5 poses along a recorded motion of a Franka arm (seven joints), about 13 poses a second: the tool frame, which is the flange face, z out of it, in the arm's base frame.
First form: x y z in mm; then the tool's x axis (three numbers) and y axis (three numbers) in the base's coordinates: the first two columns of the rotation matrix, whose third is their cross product.
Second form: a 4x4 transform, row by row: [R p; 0 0 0 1], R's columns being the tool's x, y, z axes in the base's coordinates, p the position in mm. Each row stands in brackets. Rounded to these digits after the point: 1 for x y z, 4 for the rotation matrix.
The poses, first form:
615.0 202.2 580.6 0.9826 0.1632 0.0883 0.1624 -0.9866 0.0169
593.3 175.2 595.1 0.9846 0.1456 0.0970 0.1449 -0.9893 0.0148
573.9 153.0 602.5 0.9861 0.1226 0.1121 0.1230 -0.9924 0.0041
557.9 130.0 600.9 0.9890 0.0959 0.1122 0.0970 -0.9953 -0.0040
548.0 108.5 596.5 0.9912 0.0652 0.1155 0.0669 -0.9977 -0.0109
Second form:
[[0.9826 0.1624 0.0899 615.0], [0.1632 -0.9866 -0.0023 202.2], [0.0883 0.0169 -0.9959 580.6], [0 0 0 1]]
[[0.9846 0.1449 0.0981 593.3], [0.1456 -0.9893 -0.0005 175.2], [0.0970 0.0148 -0.9952 595.1], [0 0 0 1]]
[[0.9861 0.1230 0.1118 573.9], [0.1226 -0.9924 0.0097 153.0], [0.1121 0.0041 -0.9937 602.5], [0 0 0 1]]
[[0.9890 0.0970 0.1113 557.9], [0.0959 -0.9953 0.0148 130.0], [0.1122 -0.0040 -0.9937 600.9], [0 0 0 1]]
[[0.9912 0.0669 0.1145 548.0], [0.0652 -0.9977 0.0185 108.5], [0.1155 -0.0109 -0.9933 596.5], [0 0 0 1]]

